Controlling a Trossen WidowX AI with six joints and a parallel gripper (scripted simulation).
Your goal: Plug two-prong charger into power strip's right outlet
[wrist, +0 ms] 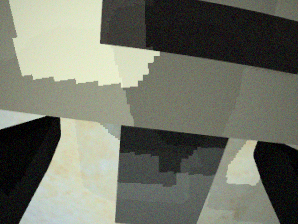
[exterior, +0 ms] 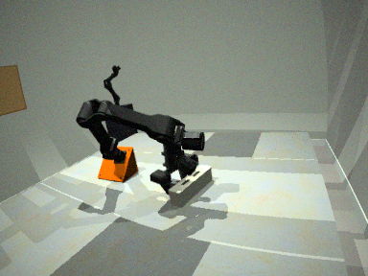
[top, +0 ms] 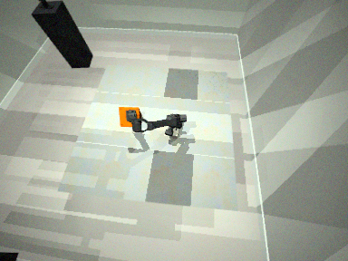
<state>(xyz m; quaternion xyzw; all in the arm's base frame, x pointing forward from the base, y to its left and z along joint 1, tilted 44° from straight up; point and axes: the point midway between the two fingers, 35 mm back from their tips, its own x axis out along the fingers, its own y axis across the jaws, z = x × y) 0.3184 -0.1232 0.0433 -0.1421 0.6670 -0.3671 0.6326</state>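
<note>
Now: gripper tip 2 cm short of the two-prong charger and 1 cm below it.
</note>
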